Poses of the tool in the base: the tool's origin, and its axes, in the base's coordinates. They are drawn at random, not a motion.
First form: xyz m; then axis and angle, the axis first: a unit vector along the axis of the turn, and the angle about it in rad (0 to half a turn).
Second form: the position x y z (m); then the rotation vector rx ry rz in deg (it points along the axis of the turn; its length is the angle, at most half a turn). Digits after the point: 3 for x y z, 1 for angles.
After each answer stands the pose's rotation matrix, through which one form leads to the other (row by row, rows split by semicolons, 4 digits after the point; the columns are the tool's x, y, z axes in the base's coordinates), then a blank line. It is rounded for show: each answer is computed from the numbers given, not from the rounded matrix.
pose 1, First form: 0.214 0.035 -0.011 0.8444 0.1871 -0.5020 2.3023
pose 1, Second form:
0.214 0.035 -0.011 111.4 24.7 -66.2
0.5213 0.6371 -0.5678; -0.1101 -0.6096 -0.7850; -0.8463 0.4717 -0.2477

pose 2, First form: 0.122 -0.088 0.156 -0.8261 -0.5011 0.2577 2.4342
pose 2, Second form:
0.122 -0.088 0.156 -115.2 -69.9 35.9
0.4411 0.5612 -0.7004; 0.8961 -0.3181 0.3096; -0.0491 -0.7642 -0.6432

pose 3, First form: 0.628 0.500 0.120 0.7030 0.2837 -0.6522 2.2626
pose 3, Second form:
0.628 0.500 0.120 91.1 36.8 -84.5
0.1715 0.8289 -0.5325; -0.1756 -0.5061 -0.8444; -0.9694 0.2383 0.0587

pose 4, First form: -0.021 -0.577 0.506 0.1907 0.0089 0.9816 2.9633
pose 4, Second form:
-0.021 -0.577 0.506 32.4 1.5 166.7
-0.9120 -0.1707 0.3730; 0.1775 -0.9840 -0.0165; 0.3698 0.0512 0.9277

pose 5, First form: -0.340 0.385 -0.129 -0.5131 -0.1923 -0.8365 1.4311
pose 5, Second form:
-0.340 0.385 -0.129 -42.1 -15.8 -68.6
0.3659 0.9133 0.1790; -0.7434 0.1711 0.6466; 0.5599 -0.3696 0.7416

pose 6, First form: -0.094 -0.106 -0.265 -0.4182 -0.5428 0.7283 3.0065
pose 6, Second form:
-0.094 -0.106 -0.265 -72.0 -93.5 125.5
-0.6427 0.3539 -0.6795; 0.5500 -0.4043 -0.7308; -0.5333 -0.8434 0.0652

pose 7, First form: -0.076 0.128 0.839 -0.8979 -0.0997 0.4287 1.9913
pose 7, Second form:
-0.076 0.128 0.839 -102.4 -11.4 48.9
0.7272 -0.2653 -0.6331; 0.5174 -0.3942 0.7595; -0.4511 -0.8799 -0.1494

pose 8, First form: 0.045 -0.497 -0.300 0.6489 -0.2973 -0.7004 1.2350
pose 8, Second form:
0.045 -0.497 -0.300 45.9 -21.0 -49.6
0.6118 0.5319 -0.5854; -0.7906 0.3888 -0.4730; -0.0240 0.7523 0.6584

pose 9, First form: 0.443 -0.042 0.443 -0.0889 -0.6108 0.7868 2.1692
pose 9, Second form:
0.443 -0.042 0.443 -11.0 -75.9 97.8
-0.5510 -0.5652 -0.6140; 0.7350 0.0199 -0.6778; 0.3953 -0.8247 0.4044

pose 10, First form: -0.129 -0.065 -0.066 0.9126 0.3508 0.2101 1.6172
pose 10, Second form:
-0.129 -0.065 -0.066 84.6 32.5 19.5
0.8250 0.1251 0.5510; 0.5448 0.0824 -0.8345; -0.1498 0.9887 -0.0002

